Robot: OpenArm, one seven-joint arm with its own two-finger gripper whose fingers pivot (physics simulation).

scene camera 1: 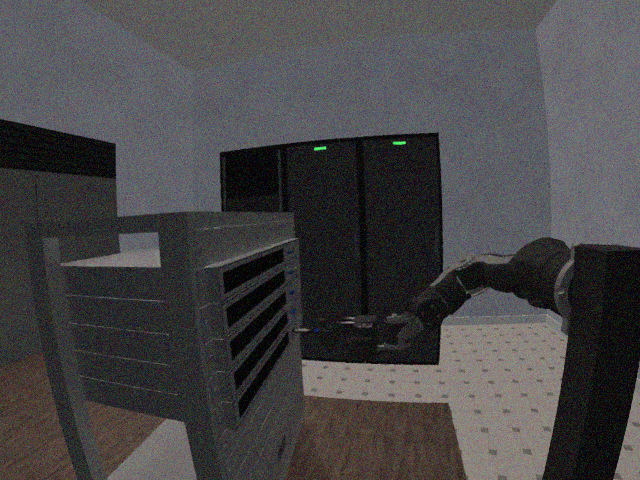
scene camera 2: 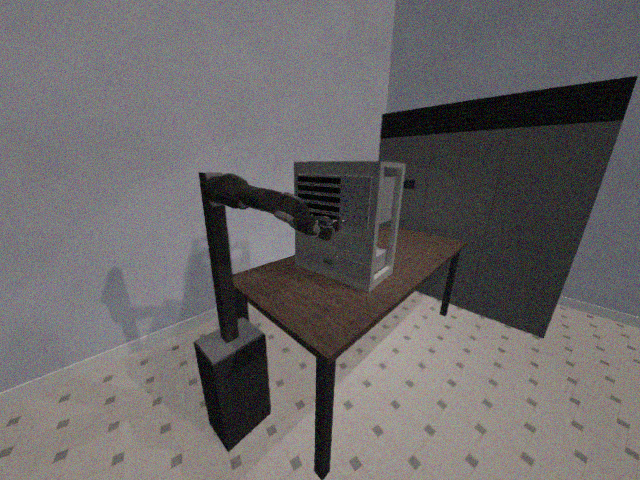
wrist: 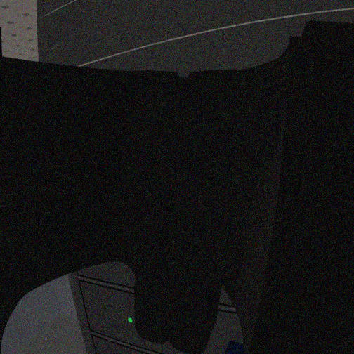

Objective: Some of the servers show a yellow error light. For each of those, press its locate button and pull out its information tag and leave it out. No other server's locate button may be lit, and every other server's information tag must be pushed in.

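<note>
Several servers [scene camera 1: 258,299] [scene camera 2: 319,197] with black grilles are stacked in a grey rack [scene camera 1: 248,219] [scene camera 2: 336,166]. Small blue marks [scene camera 1: 292,292] show along the servers' right edge in the first scene view. A thin pale strip with a blue end, seemingly an information tag [scene camera 1: 305,329], sticks out low on that edge. My gripper [scene camera 1: 333,326] [scene camera 2: 338,221] [wrist: 192,214] is shut and empty, in front of the lower servers near this tag. A green light [wrist: 130,320] and a dark blue patch [wrist: 235,347] show in the wrist view. The dark fingers hide much there. No yellow light is discernible.
The rack stands on a brown wooden table [scene camera 1: 377,439] [scene camera 2: 289,294]. Tall black cabinets [scene camera 1: 330,232] with green lights stand behind in the first scene view. A grey cabinet [scene camera 2: 491,206] stands beyond the table. The arm's post [scene camera 1: 594,361] [scene camera 2: 219,268] stands before the rack's front.
</note>
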